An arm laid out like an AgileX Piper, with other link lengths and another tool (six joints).
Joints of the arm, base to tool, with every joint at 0 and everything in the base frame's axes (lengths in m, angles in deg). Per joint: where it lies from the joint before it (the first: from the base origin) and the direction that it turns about. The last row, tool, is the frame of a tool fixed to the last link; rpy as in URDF.
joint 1: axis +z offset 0 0 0.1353
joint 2: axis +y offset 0 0 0
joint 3: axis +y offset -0.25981 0 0.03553
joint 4: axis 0.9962 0 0.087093 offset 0.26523 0 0.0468
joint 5: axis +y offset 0 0 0
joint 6: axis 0.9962 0 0.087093 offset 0.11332 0 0.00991
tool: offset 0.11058 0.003 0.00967 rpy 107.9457 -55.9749 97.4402
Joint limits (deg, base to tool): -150..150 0..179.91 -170..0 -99.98..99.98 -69.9..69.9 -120..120
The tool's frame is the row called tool.
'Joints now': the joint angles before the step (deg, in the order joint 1, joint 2, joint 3, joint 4, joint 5, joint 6). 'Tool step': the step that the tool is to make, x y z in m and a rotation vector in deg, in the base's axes. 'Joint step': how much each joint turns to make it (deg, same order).
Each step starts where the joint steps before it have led.
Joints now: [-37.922, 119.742, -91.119, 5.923, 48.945, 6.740]
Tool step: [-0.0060, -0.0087, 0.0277, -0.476, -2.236, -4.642]
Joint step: [-1.177, -3.535, 0.132, -0.287, 1.063, 3.889]
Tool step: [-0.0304, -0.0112, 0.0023, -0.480, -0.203, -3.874]
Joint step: [-3.203, -4.198, 6.060, -0.398, -2.385, 0.645]
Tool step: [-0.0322, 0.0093, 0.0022, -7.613, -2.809, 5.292]
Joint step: [-1.691, -10.538, 16.946, 0.702, -13.157, -9.231]
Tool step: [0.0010, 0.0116, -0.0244, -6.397, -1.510, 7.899]
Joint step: [1.072, -1.120, 9.705, 4.178, -13.463, -12.284]
